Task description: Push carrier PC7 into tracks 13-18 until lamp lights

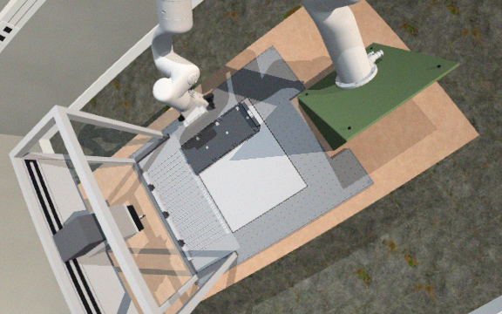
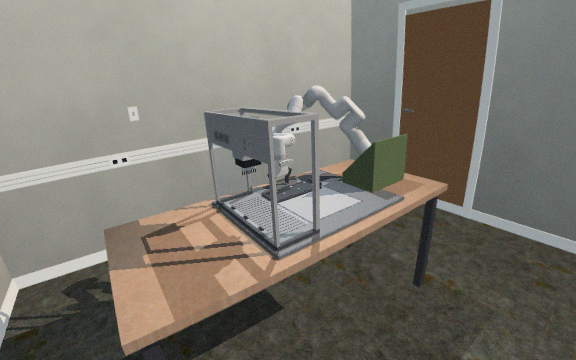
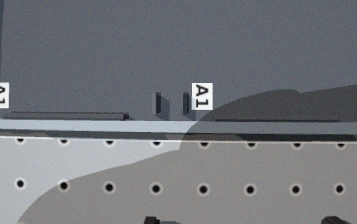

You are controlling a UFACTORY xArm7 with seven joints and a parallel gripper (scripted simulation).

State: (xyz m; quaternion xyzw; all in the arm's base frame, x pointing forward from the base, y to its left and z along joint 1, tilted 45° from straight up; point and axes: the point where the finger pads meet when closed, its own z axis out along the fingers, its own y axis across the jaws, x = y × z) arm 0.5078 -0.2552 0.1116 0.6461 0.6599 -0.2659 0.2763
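My gripper is now 10 mm short of the carrier PC7 and 130 mm to the right of it.
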